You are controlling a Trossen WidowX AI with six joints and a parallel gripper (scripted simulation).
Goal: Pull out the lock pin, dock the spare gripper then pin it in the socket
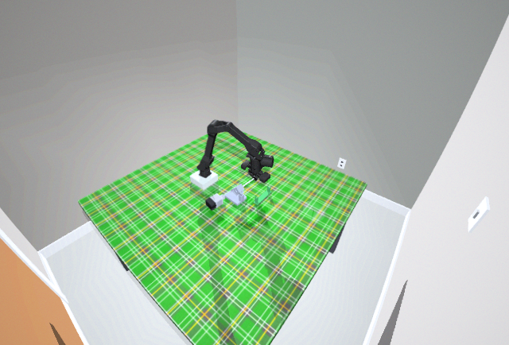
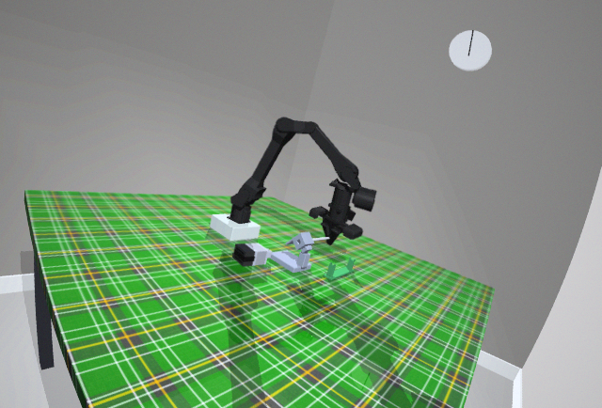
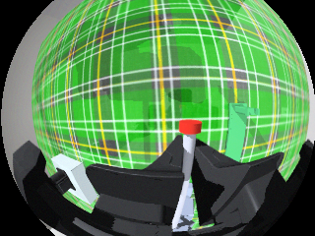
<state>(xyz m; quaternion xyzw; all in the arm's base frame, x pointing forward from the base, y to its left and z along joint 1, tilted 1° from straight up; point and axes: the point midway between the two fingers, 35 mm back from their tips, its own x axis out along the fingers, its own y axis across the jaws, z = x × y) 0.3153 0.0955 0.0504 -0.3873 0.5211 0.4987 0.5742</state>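
Now: gripper tip 80 mm short of the green u-shaped cradle, 50 mm to the left of it and 40 mm above it. Also, from my gripper tip: light grey mount: 140 mm to the right, 40 mm behind, 10 mm below; spare gripper: 240 mm to the right, 120 mm behind, 40 mm below.
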